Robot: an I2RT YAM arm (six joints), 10 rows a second.
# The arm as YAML. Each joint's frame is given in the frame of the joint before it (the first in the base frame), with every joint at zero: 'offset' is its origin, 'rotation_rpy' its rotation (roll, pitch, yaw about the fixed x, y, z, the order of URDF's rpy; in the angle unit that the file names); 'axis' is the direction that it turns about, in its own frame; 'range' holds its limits. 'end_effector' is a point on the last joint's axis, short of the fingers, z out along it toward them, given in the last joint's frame.
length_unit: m
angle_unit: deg
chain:
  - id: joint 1
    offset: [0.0, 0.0, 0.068]
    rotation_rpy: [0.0, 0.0, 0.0]
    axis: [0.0, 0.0, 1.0]
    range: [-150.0, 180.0]
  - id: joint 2
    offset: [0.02, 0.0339, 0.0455]
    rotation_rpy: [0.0, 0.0, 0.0]
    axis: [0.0, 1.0, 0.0]
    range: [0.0, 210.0]
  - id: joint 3
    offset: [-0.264, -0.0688, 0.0]
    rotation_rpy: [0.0, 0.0, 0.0]
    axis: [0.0, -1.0, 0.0]
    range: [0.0, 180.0]
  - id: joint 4
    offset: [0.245, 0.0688, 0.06]
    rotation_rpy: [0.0, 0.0, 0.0]
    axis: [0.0, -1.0, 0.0]
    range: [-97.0, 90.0]
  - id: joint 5
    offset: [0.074, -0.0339, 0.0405]
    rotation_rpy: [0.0, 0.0, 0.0]
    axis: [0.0, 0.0, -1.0]
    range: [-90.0, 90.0]
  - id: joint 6
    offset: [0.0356, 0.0, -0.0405]
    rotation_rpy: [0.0, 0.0, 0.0]
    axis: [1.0, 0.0, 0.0]
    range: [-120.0, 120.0]
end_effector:
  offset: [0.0, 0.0, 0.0]
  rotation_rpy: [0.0, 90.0, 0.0]
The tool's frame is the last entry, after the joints.
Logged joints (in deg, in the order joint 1, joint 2, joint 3, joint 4, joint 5, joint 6), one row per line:
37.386, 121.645, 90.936, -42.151, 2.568, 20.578
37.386, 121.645, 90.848, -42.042, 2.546, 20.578
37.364, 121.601, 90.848, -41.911, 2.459, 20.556
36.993, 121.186, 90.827, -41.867, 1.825, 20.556
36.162, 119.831, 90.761, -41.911, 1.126, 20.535
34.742, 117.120, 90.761, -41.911, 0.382, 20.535
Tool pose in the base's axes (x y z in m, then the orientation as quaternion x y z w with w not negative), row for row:
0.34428, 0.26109, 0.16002, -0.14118, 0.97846, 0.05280, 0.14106
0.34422, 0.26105, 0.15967, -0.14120, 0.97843, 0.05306, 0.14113
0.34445, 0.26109, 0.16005, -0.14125, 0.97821, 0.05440, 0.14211
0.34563, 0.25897, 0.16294, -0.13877, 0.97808, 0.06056, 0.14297
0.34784, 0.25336, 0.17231, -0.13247, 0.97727, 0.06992, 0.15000
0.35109, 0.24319, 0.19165, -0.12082, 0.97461, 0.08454, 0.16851
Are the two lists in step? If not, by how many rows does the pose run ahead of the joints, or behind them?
They are in step.
